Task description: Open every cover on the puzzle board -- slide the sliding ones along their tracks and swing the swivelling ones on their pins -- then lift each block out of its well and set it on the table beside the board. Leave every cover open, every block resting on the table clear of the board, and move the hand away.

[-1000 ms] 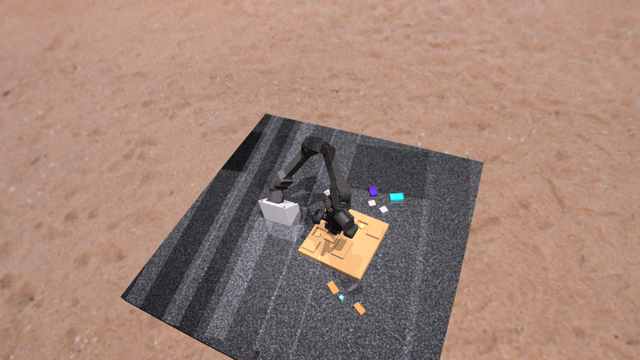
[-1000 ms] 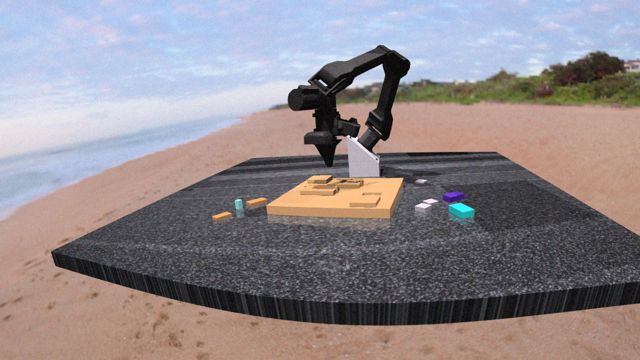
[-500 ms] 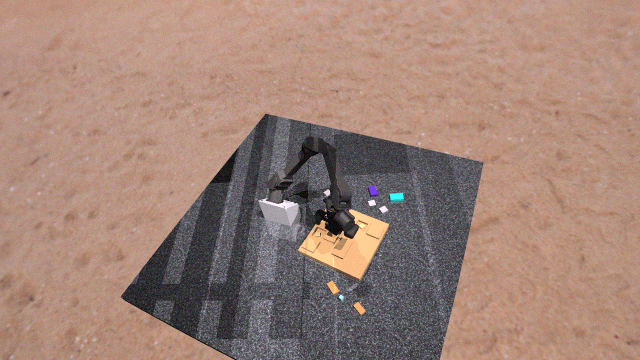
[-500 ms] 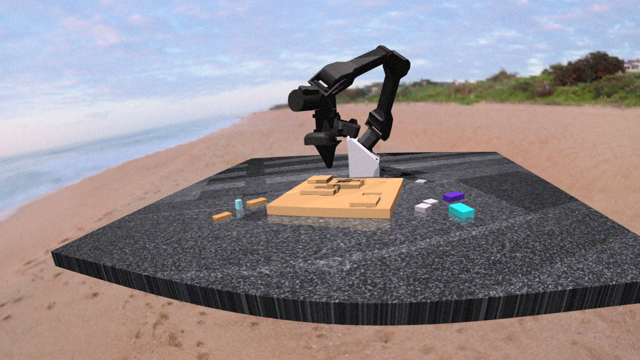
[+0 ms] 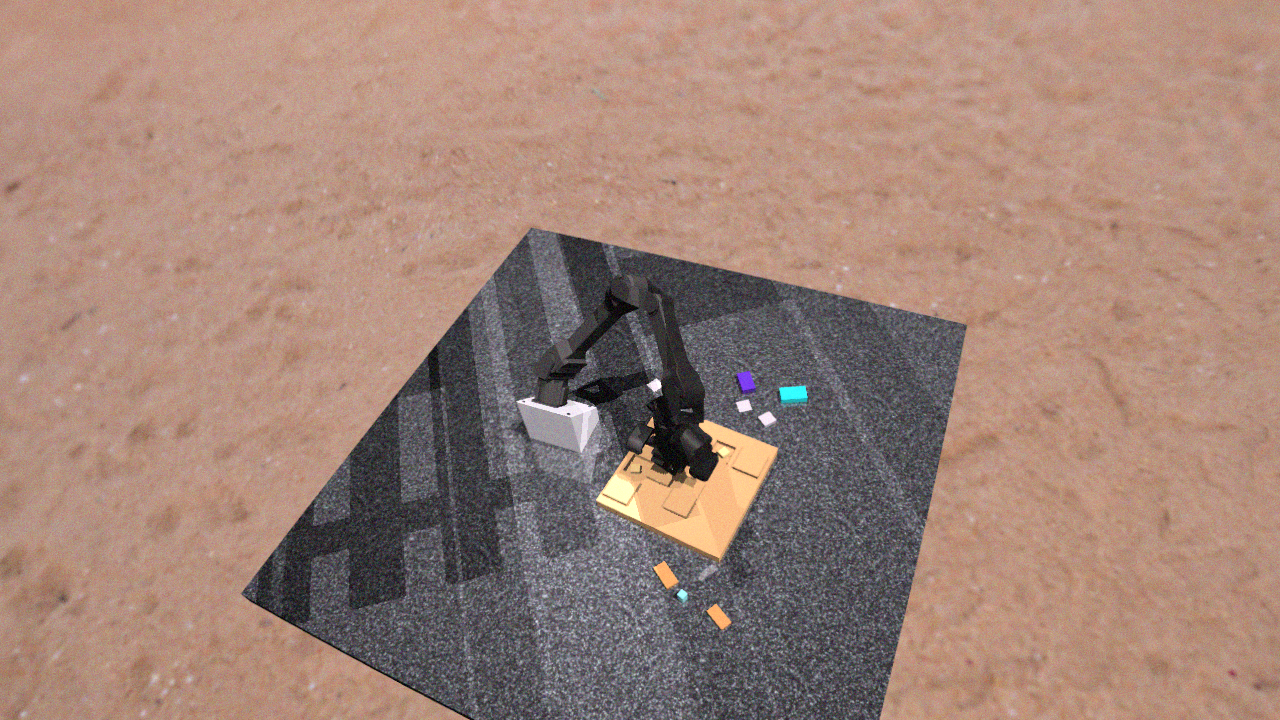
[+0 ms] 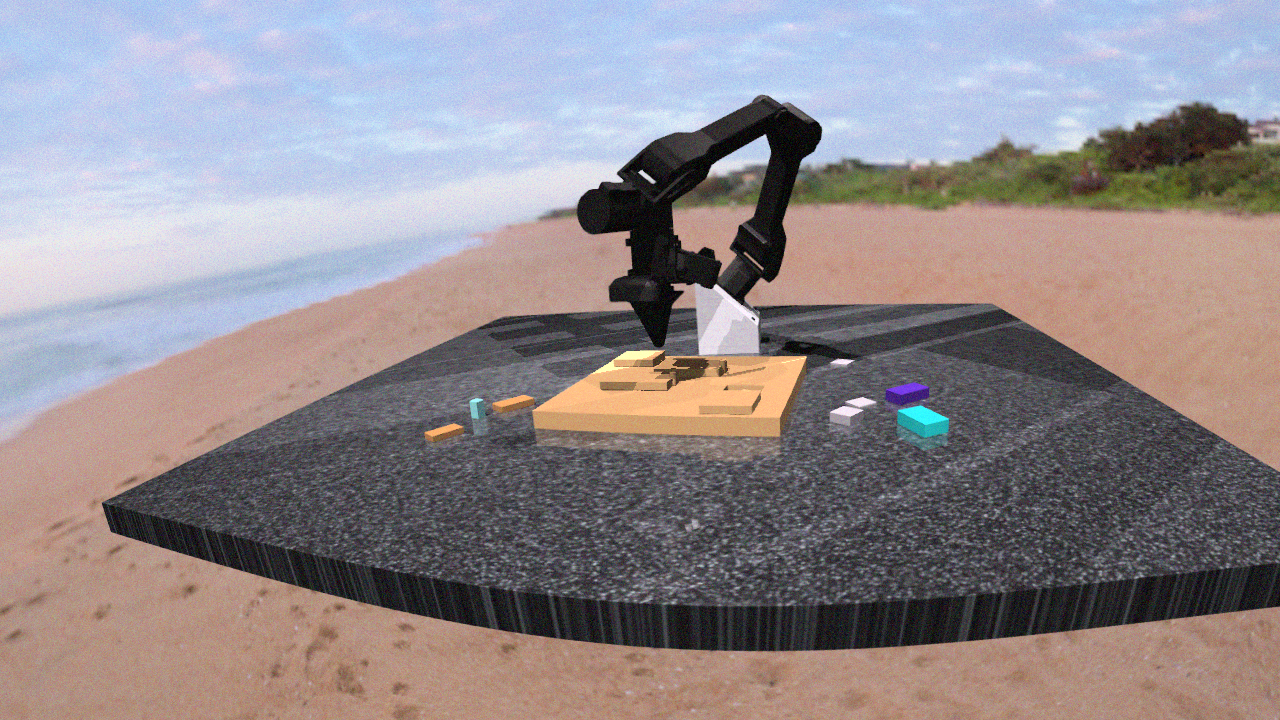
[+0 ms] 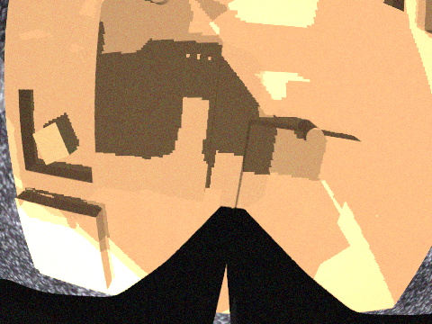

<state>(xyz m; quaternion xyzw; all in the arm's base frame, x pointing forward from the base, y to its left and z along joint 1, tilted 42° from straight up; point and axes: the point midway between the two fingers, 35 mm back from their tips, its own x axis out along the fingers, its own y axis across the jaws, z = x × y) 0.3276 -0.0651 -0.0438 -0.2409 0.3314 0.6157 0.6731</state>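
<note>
Right now my gripper tip is 50 mm above the tan puzzle board, 30 mm to the right of it and 20 mm short of it. Also, from my gripper tip: purple block (330 mm to the left, 70 mm ahead, 60 mm below); then small cyan block (230 mm to the right, 90 mm ahead, 50 mm below).
</note>
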